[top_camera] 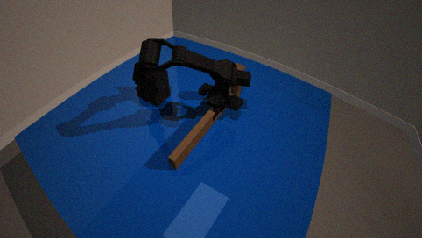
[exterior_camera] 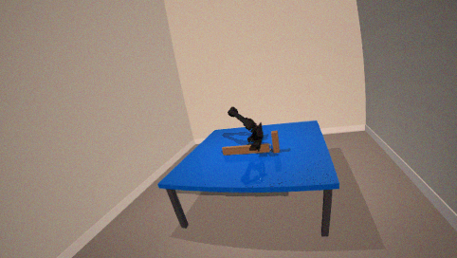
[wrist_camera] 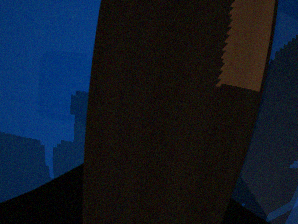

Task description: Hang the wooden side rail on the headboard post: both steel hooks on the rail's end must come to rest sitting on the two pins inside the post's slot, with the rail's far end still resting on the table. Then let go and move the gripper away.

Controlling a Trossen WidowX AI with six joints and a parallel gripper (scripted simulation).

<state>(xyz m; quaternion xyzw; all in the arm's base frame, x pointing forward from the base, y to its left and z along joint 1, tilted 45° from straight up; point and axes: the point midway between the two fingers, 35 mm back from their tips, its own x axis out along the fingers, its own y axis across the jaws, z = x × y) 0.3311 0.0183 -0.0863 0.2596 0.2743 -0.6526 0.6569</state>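
Right now the headboard post is 150 mm to the left of my gripper tip and 60 mm above it.
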